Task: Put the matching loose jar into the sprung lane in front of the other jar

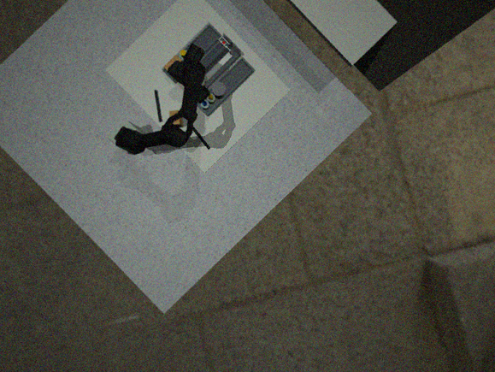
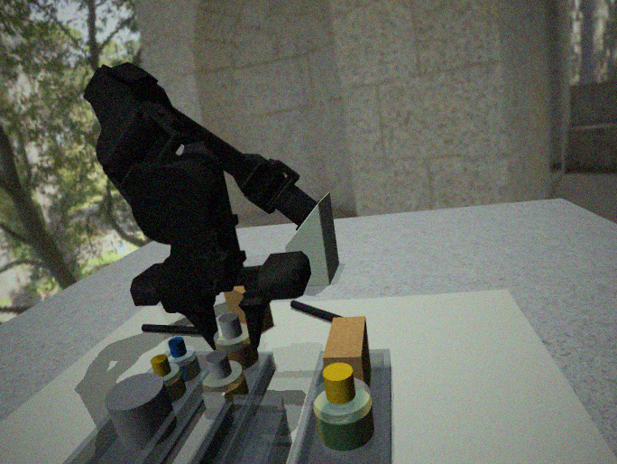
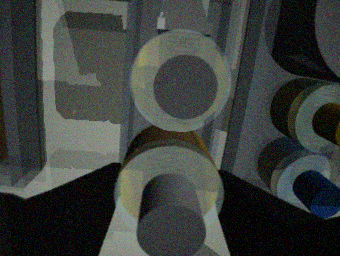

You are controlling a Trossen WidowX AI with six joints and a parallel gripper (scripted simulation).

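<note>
Right now my gripper tip is 9 cm to the left of the grey cylinder, 7 cm short of it and 2 cm above it. From my gripper tip the other things lie so: orange box 12 cm to the left, 3 cm ahead, 1 cm below; then sprung lane 15 cm ahead, 3 cm below, 1 cm to the left.
</note>
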